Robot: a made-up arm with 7 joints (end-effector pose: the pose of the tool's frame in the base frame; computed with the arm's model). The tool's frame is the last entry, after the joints. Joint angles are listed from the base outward.
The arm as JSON. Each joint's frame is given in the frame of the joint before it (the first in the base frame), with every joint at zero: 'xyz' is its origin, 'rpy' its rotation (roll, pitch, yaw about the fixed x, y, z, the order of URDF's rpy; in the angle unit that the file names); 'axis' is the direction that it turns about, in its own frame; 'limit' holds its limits. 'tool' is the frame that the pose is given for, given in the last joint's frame.
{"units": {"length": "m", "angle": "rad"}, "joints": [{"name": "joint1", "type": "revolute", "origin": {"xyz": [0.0, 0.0, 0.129], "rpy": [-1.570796, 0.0, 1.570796]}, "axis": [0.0, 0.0, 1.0], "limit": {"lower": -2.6, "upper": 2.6}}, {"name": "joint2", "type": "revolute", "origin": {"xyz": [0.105, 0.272, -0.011], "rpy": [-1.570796, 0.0, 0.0]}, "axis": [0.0, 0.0, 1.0], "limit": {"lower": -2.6, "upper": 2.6}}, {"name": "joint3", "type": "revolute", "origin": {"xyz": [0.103, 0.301, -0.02], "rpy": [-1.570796, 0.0, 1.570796]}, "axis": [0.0, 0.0, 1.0], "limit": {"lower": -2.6, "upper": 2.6}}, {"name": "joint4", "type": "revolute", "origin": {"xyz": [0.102, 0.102, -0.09], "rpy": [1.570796, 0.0, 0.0]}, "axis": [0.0, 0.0, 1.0], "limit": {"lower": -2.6, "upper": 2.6}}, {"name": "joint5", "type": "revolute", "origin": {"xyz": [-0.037, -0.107, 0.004], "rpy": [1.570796, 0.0, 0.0]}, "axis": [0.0, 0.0, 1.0], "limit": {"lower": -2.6, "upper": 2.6}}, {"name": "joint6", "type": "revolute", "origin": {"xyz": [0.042, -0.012, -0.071], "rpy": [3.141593, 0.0, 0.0]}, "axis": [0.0, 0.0, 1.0], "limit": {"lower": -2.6, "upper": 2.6}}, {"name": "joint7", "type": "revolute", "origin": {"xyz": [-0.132, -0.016, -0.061], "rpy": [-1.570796, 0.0, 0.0]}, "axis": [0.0, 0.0, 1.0], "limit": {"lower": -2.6, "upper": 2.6}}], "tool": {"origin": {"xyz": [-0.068, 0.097, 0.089], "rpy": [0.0, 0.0, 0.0]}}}
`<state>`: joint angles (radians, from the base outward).
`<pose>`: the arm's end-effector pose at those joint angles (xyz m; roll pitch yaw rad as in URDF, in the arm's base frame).
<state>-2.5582 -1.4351 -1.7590 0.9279 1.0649 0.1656 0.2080</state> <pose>-0.2798 -0.3058 0.9240 0.7489 0.1778 1.3194</pose>
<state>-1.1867 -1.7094 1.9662 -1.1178 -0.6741 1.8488 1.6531</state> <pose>-0.3443 0.2289 0.4214 0.5018 0.0095 2.1458</pose>
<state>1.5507 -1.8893 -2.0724 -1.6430 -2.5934 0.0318 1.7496</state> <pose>-0.3048 -0.2922 -0.0966 0.8887 0.3423 1.7896</pose>
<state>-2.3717 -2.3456 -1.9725 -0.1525 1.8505 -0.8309 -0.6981</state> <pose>-0.4812 0.2938 0.4398 -2.0902 0.1627 -0.9316</pose>
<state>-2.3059 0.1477 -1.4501 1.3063 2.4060 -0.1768 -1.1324</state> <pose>0.4125 0.2383 0.6864 1.7160 0.5329 -1.9514</pose>
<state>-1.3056 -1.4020 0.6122 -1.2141 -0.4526 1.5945 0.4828</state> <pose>-0.2095 0.4798 0.5112 -2.0825 0.9843 -1.4621</pose>
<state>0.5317 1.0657 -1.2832 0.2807 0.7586 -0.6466 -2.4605</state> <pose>0.4384 -0.3601 -0.1251 -2.8521 -1.0383 -1.9410</pose>
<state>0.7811 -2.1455 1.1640 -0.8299 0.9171 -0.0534 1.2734</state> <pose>-0.1428 -0.0726 0.0261 0.3406 0.1545 -2.2716</pose>
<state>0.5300 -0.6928 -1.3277 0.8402 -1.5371 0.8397 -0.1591</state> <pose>0.0707 0.2053 -0.6056 -1.2519 -0.3105 1.4346</pose>
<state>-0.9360 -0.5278 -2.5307 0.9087 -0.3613 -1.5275 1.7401</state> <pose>0.2648 0.7802 0.1806 2.9792 0.0766 2.4629</pose>
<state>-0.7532 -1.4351 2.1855 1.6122 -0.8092 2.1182 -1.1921</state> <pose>-0.1273 0.1822 0.2460 -0.0271 0.2290 1.9199</pose>
